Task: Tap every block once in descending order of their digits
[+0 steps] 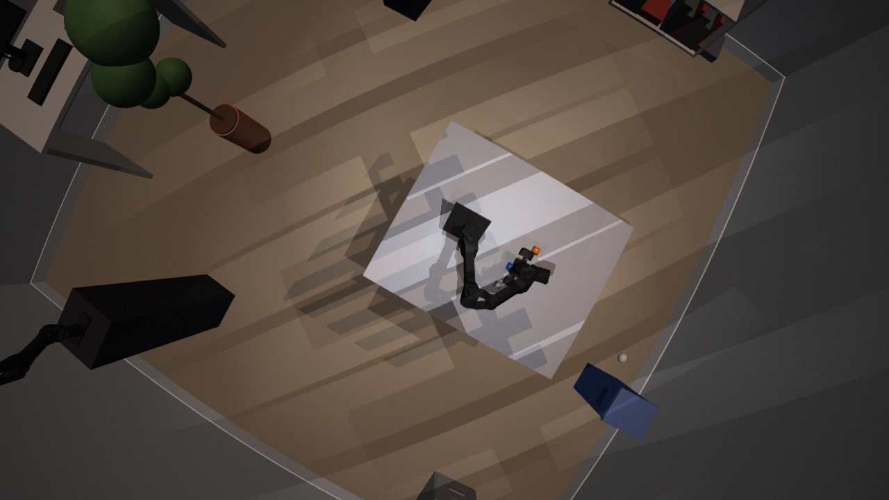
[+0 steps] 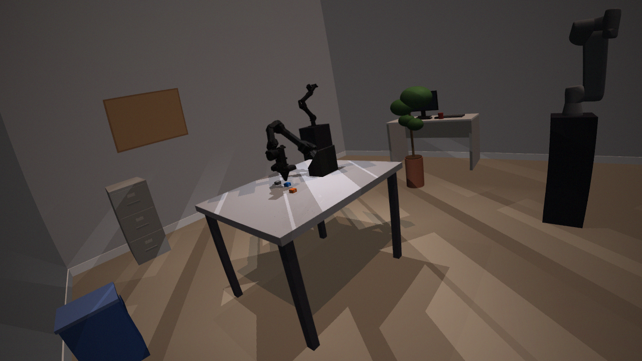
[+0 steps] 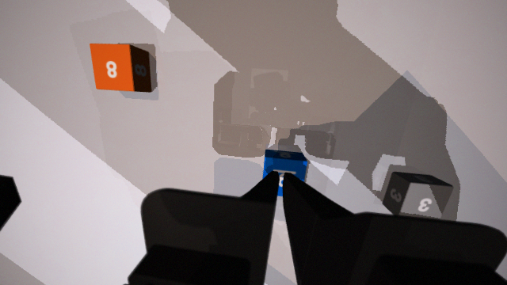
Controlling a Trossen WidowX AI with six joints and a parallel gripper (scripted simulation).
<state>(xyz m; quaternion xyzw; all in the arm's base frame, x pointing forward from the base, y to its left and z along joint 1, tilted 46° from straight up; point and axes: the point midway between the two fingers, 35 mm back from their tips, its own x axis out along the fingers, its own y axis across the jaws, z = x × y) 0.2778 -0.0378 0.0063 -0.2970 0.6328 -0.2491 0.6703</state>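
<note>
My gripper tip is 1 cm past the blue block, 1 cm to the left of it and 3 cm above it. Also, from my gripper tip: orange block: 6 cm ahead, 13 cm to the left, 3 cm below; grey block: 1 cm behind, 12 cm to the right, 3 cm below.
</note>
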